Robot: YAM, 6 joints.
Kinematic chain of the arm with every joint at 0, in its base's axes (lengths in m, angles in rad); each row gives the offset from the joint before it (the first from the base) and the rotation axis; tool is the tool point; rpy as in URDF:
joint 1: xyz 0 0 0.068 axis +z
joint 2: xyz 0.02 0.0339 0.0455 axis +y
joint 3: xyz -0.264 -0.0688 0 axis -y
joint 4: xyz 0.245 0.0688 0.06 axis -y
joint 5: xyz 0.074 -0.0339 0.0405 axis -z
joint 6: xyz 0.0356 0 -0.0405 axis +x
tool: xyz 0 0 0 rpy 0 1.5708 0
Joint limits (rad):
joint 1: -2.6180..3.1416
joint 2: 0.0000..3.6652
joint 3: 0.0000..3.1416
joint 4: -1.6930..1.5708
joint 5: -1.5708..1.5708
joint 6: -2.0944..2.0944
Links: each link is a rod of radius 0.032 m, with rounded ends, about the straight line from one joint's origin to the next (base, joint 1, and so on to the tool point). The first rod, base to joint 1, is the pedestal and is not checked.
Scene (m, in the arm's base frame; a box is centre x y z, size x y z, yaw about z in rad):
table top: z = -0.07
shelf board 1: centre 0.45 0 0.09 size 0.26 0.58 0.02 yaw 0.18
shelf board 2: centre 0.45 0 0.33 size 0.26 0.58 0.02 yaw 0.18
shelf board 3: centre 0.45 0 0.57 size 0.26 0.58 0.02 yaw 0.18
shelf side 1: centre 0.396 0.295 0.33 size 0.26 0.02 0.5 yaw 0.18
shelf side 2: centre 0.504 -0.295 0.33 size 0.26 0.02 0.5 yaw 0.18
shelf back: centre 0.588 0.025 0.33 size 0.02 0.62 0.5 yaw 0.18
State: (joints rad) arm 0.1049 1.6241 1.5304 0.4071 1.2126 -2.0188
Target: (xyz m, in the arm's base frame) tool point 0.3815 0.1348 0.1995
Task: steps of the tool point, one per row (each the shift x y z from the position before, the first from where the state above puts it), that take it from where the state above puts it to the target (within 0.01 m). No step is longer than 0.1 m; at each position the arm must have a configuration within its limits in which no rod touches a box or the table.
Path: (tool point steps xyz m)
1: -0.0794 -0.0164 0.0104
2: -0.0762 -0.0119 -0.0104
3: 0.0223 0.0479 -0.0818
4: -0.0099 0.0456 -0.0824
5: -0.0364 0.0292 -0.0769
6: 0.0602 0.0202 0.0151
7: 0.0660 0.0126 0.0001
8: 0.0675 0.0024 -0.0152

